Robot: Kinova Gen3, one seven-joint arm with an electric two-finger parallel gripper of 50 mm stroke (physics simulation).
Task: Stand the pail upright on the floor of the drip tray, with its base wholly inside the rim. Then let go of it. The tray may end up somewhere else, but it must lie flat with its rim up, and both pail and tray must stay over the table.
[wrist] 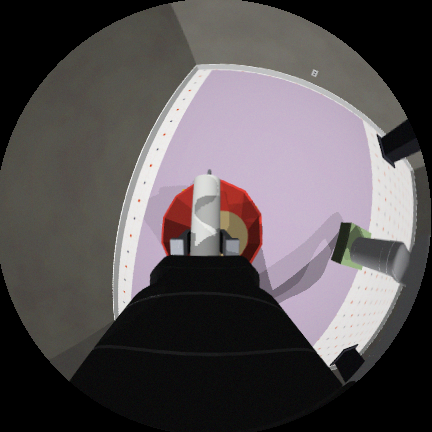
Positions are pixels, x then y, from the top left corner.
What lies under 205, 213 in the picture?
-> A white handle grip.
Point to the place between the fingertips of the gripper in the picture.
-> At 204, 237
